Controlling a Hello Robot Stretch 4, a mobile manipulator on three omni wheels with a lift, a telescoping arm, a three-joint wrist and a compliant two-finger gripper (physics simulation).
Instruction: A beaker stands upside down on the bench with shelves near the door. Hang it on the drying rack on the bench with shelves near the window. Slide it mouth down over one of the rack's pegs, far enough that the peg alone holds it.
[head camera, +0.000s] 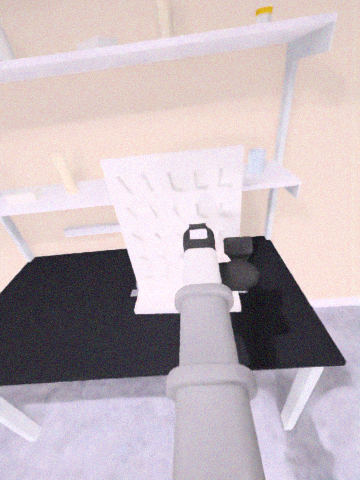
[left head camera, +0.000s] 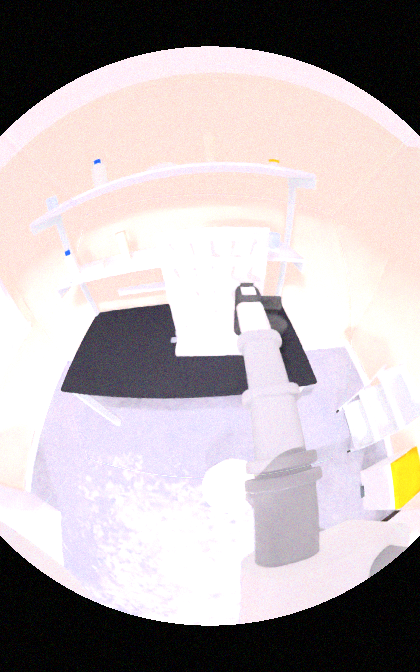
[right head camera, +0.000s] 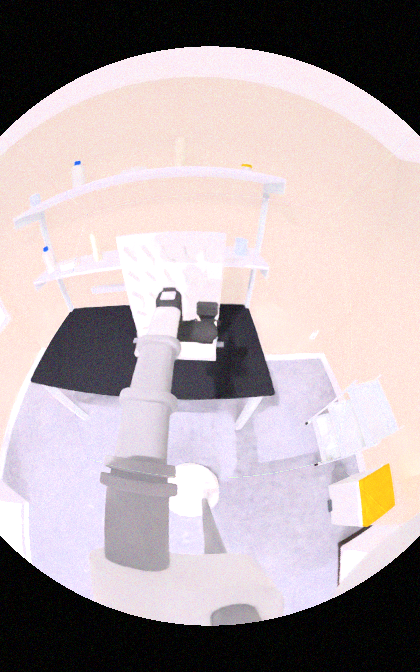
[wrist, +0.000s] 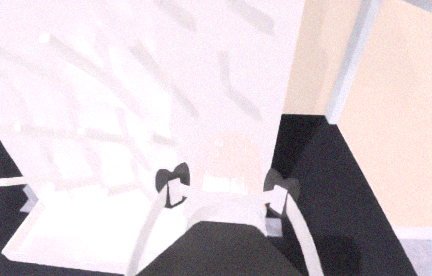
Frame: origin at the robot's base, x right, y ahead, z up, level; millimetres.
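Seen in the pictures: gripper, fingertip midpoint: (wrist: 227, 180).
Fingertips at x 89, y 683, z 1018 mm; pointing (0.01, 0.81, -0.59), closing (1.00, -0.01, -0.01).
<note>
A point is followed by its place in that frame.
The clear beaker (wrist: 231, 157) @[x 91, y 685, z 1048 mm] looks faintly pink in the wrist view, with its rounded closed end pointing up and away. My gripper (wrist: 227, 180) @[x 89, y 683, z 1018 mm] is shut on it, with one dark fingertip at each side. Both are in front of the right part of the white drying rack (head camera: 152, 303) @[x -231, y 758, z 739 mm] (left head camera: 205, 347) (right head camera: 200, 353) (wrist: 65, 235) @[x -220, y 762, z 739 mm]. The rack's pegs are pale and blend into the board. I cannot tell whether a peg is inside the beaker. The beaker's mouth is hard to make out. In the head camera view the wrist and arm hide the fingertips.
The rack stands on the black bench (head camera: 75, 330) @[x -550, y 640, z 735 mm] (left head camera: 125, 365) (right head camera: 85, 350) (wrist: 355, 210) @[x 377, y 868, z 735 mm]. An upper shelf (head camera: 200, 46) @[x 51, y 1005, z 1630 mm] and a lower shelf (head camera: 90, 194) @[x -460, y 1003, z 1192 mm] hang behind. A blue cup (head camera: 257, 161) @[x 273, y 1055, z 1246 mm] is on the lower shelf, right of the rack. A shelf post (wrist: 352, 62) @[x 411, y 1191, z 938 mm] stands to the right.
</note>
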